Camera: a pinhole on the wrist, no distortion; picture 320 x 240 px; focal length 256.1 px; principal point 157.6 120.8 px. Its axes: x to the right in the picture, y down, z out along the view. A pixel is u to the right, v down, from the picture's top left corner.
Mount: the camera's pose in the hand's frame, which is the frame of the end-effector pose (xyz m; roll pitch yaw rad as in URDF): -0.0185 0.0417 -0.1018 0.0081 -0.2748 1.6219
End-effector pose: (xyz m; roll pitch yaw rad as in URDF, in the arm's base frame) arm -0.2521 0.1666 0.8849 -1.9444 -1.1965 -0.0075
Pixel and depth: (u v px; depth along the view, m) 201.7 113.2 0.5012
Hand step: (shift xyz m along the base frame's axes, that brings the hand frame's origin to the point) 0.1324 0.3787 -0.0475
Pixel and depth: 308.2 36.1 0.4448
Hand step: 0.3391 0.3003 0.0023
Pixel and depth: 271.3 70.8 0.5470
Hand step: 0.3168 0.4051 -0.0285
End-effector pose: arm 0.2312 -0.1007 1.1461 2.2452 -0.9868 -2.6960
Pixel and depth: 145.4 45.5 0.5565
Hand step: -0.4620 0.0606 -0.0684
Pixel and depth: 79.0 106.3 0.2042
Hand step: -0.0863 -0.0246 -0.0577
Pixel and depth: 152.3 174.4 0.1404
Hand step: -0.0044 0.0258 -0.0488
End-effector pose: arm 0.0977 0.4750 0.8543 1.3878 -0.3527 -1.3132
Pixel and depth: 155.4 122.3 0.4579
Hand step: -0.3370 -0.0865 -0.0255
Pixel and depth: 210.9 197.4 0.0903
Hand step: 0.0017 0.0548 0.0143
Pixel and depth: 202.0 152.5 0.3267
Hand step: -0.2333 0.0082 0.0253
